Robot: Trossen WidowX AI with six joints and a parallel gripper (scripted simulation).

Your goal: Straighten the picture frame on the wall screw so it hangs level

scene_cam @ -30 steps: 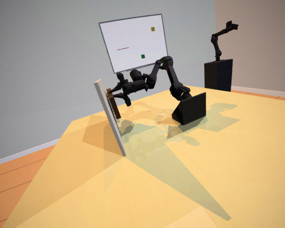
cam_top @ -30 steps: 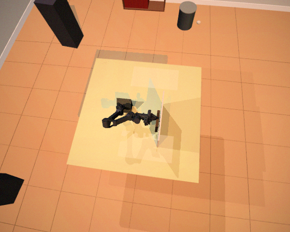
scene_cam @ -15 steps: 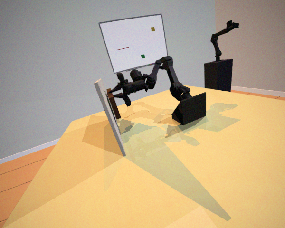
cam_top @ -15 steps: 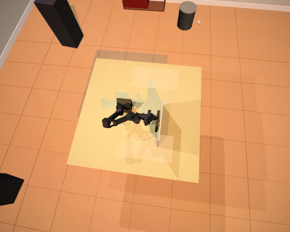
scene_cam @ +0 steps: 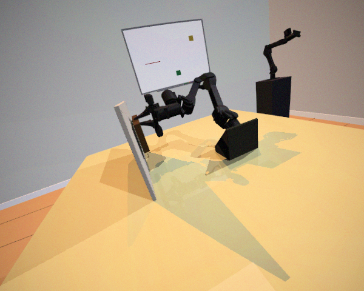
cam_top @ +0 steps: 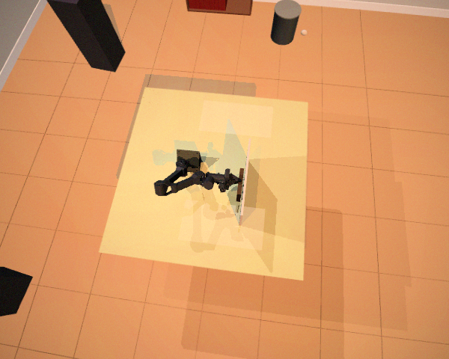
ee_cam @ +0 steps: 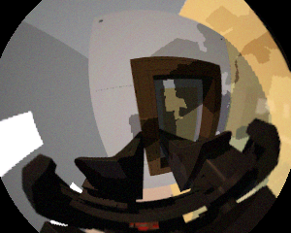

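My gripper tip is 1 cm to the left of the brown picture frame and 5 cm above it. The rest, counted from my gripper tip: upright wall panel: 1 cm ahead, 1 cm to the left, 7 cm below.
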